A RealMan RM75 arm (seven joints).
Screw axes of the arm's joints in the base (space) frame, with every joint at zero. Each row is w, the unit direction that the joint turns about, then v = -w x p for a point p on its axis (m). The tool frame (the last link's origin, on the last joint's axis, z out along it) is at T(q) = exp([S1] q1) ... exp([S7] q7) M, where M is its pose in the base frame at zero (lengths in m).
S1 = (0, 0, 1, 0.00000, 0.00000, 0.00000)
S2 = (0, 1, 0, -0.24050, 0.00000, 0.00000)
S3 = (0, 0, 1, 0.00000, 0.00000, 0.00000)
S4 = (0, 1, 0, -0.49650, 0.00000, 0.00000)
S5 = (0, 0, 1, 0.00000, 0.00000, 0.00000)
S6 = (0, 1, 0, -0.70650, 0.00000, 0.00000)
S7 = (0, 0, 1, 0.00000, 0.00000, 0.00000)
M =
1 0 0 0.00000
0 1 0 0.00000
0 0 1 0.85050
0 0 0 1
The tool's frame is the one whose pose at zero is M.
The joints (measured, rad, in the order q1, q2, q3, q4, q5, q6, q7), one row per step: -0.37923, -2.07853, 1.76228, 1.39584, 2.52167, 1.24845, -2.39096; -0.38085, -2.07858, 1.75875, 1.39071, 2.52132, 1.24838, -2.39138; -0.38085, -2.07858, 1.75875, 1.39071, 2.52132, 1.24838, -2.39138; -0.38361, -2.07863, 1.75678, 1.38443, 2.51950, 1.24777, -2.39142; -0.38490, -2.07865, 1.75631, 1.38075, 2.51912, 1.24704, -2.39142; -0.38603, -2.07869, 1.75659, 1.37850, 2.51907, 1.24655, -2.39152; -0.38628, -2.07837, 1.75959, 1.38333, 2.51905, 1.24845, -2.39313; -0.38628, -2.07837, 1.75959, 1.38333, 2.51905, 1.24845, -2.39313; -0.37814, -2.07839, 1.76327, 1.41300, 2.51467, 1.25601, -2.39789; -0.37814, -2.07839, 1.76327, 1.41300, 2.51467, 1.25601, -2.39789; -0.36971, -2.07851, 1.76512, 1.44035, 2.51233, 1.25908, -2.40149; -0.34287, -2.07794, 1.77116, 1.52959, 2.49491, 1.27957, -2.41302; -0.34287, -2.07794, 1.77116, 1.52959, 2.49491, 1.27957, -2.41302
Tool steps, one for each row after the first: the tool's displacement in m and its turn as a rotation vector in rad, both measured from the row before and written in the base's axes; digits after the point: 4 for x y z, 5 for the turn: -0.0009, 0.0005, 0.0002, 0.00104, 0.00017, 0.00493; 0.0000, 0.0000, 0.0000, 0.00000, 0.00000, 0.00000; -0.0006, 0.0004, -0.0003, -0.00079, -0.00041, 0.00381; -0.0005, 0.0002, -0.0003, -0.00052, 0.00049, 0.00187; -0.0002, 0.0001, -0.0003, -0.00066, 0.00059, 0.00055; 0.0013, -0.0003, -0.0001, -0.00145, -0.00007, -0.00357; 0.0000, 0.0000, 0.0000, 0.00000, 0.00000, 0.00000; 0.0053, -0.0016, 0.0016, 0.00233, -0.01148, -0.01047; 0.0000, 0.0000, 0.0000, 0.00000, 0.00000, 0.00000; 0.0046, -0.0010, 0.0019, 0.00672, -0.01094, -0.01081; 0.0153, -0.0055, 0.0063, 0.00994, -0.03897, -0.03000; 0.0000, 0.0000, 0.0000, 0.00000, 0.00000, 0.00000
